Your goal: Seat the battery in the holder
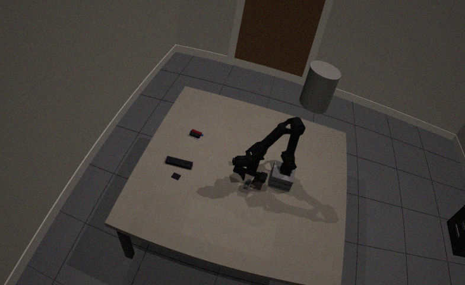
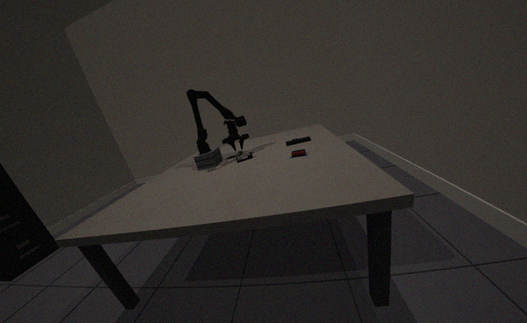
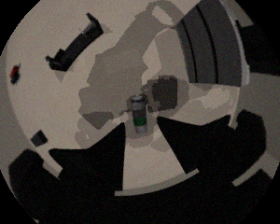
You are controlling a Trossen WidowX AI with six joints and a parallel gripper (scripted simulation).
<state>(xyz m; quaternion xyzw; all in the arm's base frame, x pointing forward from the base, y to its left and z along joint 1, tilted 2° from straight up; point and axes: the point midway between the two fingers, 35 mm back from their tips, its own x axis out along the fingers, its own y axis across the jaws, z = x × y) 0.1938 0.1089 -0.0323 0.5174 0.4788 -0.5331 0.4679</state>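
Right now my gripper tip is 20 mm above the battery. The rest, counted from my gripper tip: battery door: 400 mm ahead, 90 mm to the left, 30 mm below; then black remote: 420 mm ahead, 20 mm below.
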